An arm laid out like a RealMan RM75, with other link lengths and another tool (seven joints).
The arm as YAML. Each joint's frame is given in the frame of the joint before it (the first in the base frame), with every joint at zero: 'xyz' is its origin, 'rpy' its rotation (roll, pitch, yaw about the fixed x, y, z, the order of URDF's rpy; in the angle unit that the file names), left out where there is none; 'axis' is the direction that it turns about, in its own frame. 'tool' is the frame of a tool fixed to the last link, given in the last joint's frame.
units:
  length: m
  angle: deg
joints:
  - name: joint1
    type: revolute
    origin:
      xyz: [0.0, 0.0, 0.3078]
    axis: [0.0, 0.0, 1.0]
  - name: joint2
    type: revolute
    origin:
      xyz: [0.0, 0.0, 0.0]
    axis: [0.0, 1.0, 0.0]
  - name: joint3
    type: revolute
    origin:
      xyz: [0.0, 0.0, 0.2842]
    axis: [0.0, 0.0, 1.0]
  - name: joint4
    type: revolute
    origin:
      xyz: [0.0, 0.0, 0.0]
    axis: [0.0, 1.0, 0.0]
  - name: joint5
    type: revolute
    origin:
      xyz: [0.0, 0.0, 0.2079]
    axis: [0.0, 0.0, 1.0]
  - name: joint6
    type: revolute
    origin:
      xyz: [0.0, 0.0, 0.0]
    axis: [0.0, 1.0, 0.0]
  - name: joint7
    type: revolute
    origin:
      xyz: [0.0, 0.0, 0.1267]
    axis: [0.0, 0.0, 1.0]
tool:
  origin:
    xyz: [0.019, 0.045, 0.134]
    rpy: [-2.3, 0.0, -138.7]
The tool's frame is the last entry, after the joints.
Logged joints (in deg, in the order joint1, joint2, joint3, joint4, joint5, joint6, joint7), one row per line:
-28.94, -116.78, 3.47, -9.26, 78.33, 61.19, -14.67
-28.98, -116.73, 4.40, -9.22, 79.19, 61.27, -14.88
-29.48, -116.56, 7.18, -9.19, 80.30, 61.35, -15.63
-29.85, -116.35, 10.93, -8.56, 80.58, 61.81, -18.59
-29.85, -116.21, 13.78, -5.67, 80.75, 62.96, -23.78
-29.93, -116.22, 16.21, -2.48, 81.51, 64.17, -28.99
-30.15, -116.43, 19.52, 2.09, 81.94, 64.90, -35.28
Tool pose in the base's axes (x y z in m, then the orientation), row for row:
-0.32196, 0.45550, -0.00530, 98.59, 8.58, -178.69
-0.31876, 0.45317, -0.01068, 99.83, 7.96, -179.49
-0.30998, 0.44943, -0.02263, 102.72, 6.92, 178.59
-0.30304, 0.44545, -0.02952, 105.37, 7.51, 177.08
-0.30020, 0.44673, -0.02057, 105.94, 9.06, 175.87
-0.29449, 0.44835, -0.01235, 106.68, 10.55, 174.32
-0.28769, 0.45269, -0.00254, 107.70, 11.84, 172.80
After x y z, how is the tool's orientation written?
As angles about the fixed x, y, z axes (roll, pitch, yaw), in degrees.
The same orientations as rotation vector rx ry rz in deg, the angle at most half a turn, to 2 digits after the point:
-10.02, 131.86, 113.63
-8.39, 133.12, 112.11
-4.89, 135.71, 108.33
-3.36, 137.15, 104.18
-3.22, 136.21, 102.15
-2.58, 135.34, 99.77
-1.72, 134.85, 97.17

